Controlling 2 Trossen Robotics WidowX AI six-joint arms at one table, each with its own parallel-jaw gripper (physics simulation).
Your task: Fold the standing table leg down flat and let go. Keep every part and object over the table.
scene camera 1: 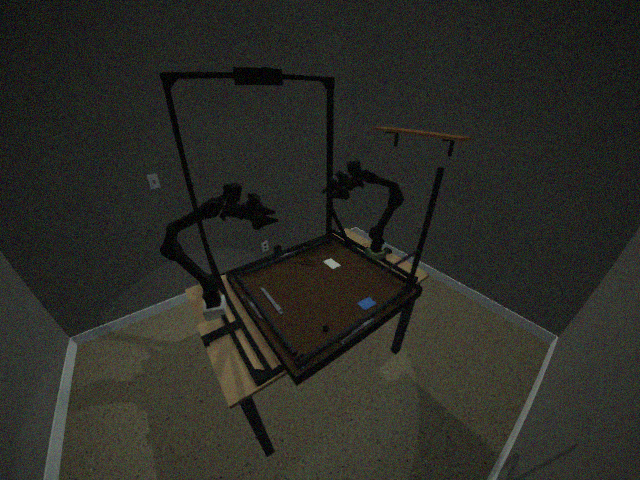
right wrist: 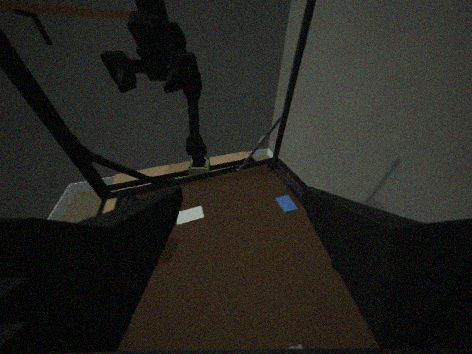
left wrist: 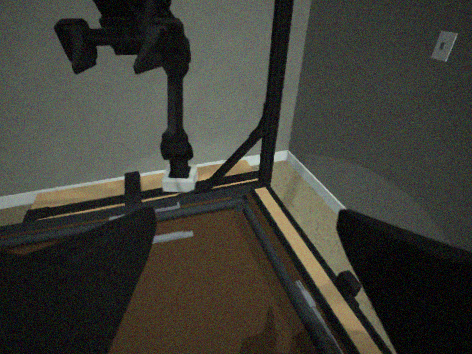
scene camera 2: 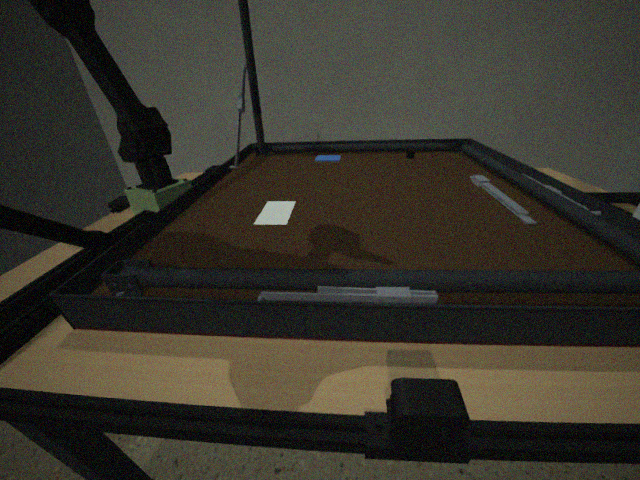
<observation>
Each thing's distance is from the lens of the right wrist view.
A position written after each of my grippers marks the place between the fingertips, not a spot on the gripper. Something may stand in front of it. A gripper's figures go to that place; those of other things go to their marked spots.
my left gripper [right wrist: 143, 90]: 0.39 m
my right gripper [right wrist: 242, 193]: 0.11 m
brown table panel [right wrist: 246, 270]: 0.54 m
</observation>
